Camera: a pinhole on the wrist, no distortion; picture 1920 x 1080 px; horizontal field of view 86.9 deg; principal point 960.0 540.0 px. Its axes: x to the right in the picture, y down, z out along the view. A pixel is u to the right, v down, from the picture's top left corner.
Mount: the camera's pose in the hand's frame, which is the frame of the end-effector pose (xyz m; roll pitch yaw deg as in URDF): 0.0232 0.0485 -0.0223 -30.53 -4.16 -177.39
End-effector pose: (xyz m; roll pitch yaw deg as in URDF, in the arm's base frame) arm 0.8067 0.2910 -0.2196 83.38 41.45 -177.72
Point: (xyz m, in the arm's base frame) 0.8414 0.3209 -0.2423
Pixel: outside the picture
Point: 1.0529 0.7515 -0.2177
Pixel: 1495 554
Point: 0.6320 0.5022 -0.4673
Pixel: 134 582
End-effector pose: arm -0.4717 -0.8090 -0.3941 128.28 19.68 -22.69
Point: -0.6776 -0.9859 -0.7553
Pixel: 1081 420
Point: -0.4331 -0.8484 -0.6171
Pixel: 623 882
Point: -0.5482 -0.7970 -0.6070
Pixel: 1136 914
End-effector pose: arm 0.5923 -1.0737 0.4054 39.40 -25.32 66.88
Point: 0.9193 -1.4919 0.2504
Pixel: 1790 1043
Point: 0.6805 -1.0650 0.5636
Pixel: 538 177
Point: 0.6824 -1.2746 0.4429
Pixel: 1716 512
